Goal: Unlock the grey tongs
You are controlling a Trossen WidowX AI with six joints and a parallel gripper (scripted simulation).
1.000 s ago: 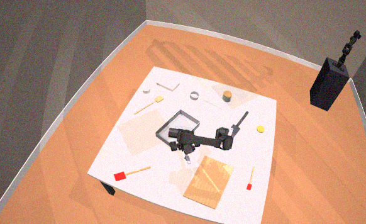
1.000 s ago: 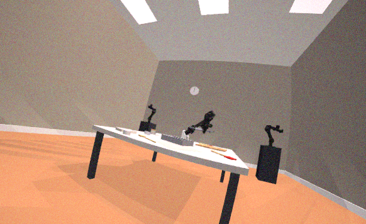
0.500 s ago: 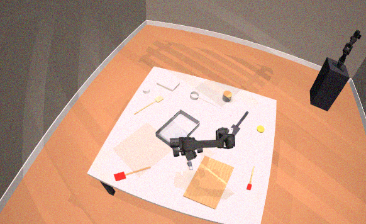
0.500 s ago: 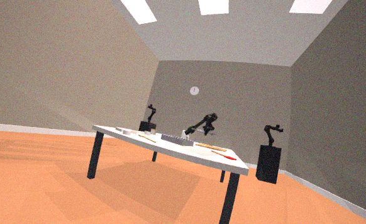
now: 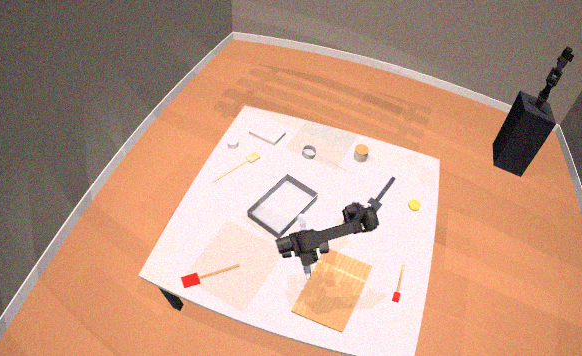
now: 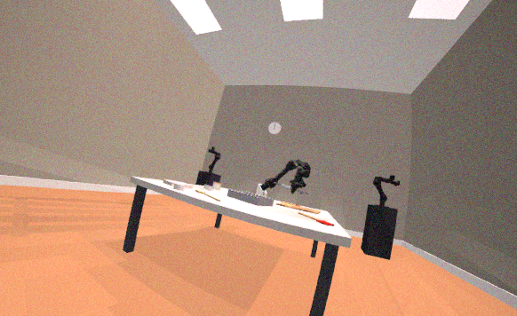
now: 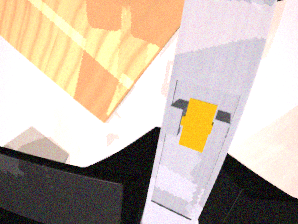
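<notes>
The wooden board lies 160 mm behind my gripper tip, 120 mm below it and 50 mm to the left of it. Also, from my gripper tip: red spatula 380 mm ahead, 240 mm to the left, 120 mm below; then grey roasting tin 260 mm to the right, 220 mm ahead, 100 mm below; then yellow lock piece 30 mm to the left, 30 mm above, 10 mm behind.
</notes>
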